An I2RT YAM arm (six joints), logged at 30 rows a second.
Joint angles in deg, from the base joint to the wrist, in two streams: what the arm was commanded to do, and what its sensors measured. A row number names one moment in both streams.
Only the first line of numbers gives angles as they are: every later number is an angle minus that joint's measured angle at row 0.
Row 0, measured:
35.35 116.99 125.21 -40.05 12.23 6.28
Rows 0 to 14, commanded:
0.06 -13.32 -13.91 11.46 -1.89 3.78
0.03 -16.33 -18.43 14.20 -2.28 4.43
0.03 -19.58 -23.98 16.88 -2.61 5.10
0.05 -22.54 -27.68 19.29 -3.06 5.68
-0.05 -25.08 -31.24 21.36 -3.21 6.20
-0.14 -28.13 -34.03 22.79 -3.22 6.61
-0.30 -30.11 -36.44 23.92 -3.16 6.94
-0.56 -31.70 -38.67 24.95 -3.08 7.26
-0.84 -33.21 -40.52 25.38 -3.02 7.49
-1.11 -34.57 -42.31 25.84 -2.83 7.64
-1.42 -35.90 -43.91 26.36 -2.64 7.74
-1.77 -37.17 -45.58 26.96 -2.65 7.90
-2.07 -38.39 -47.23 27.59 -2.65 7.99
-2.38 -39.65 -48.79 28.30 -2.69 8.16
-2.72 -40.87 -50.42 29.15 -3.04 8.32
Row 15, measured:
-1.57 -36.68 -45.60 22.27 -2.47 6.69
